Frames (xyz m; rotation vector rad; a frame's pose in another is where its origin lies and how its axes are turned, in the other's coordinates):
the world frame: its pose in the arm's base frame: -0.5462 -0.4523 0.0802 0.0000 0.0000 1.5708
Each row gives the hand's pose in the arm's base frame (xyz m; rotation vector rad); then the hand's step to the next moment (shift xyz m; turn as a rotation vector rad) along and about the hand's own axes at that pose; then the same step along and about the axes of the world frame.
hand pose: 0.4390 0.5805 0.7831 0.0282 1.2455 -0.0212
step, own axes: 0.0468 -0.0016 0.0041 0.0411 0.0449 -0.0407
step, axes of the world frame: -0.0018 -0.0188 -0.0431 0.0462 0.0240 -0.0515
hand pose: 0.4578 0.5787 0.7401 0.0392 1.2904 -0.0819
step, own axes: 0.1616 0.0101 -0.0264 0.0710 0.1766 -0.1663
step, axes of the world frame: 0.0058 -0.0199 -0.1627 0.1857 0.1252 -0.1172
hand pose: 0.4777 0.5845 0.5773 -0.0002 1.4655 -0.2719
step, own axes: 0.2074 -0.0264 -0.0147 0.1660 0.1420 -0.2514
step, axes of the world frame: -0.0609 0.0026 -0.2005 0.1489 0.2073 -0.2140
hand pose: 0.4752 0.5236 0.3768 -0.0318 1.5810 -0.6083
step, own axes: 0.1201 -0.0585 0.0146 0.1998 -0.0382 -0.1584
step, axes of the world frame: -0.1004 0.0208 -0.0869 -0.0511 0.1853 -0.1718
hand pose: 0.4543 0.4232 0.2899 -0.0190 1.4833 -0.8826
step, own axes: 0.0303 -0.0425 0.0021 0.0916 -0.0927 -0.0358
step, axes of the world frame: -0.0463 0.0239 -0.0032 -0.0942 0.0906 -0.0344
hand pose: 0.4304 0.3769 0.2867 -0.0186 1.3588 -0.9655
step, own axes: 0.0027 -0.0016 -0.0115 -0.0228 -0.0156 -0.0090
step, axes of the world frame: 0.0032 0.0106 -0.0044 0.0081 0.0140 0.0241
